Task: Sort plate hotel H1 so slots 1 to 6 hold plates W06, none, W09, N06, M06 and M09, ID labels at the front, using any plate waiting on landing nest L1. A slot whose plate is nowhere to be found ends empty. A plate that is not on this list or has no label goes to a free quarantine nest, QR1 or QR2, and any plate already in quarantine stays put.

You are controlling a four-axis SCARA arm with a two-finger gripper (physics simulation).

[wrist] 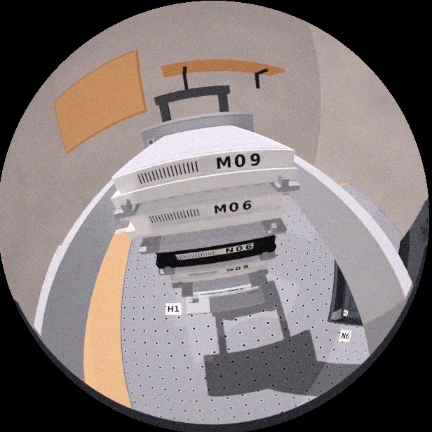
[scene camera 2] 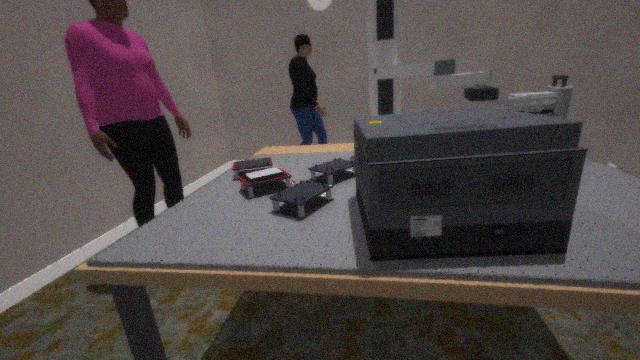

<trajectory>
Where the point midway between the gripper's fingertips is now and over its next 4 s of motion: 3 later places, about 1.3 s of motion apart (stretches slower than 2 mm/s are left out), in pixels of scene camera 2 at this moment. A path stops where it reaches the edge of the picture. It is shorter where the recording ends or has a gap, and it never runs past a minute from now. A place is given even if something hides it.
The gripper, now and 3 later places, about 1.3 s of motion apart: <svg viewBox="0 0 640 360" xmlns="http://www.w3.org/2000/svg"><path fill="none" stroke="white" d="M527 98L490 102L430 105L407 110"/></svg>
</trajectory>
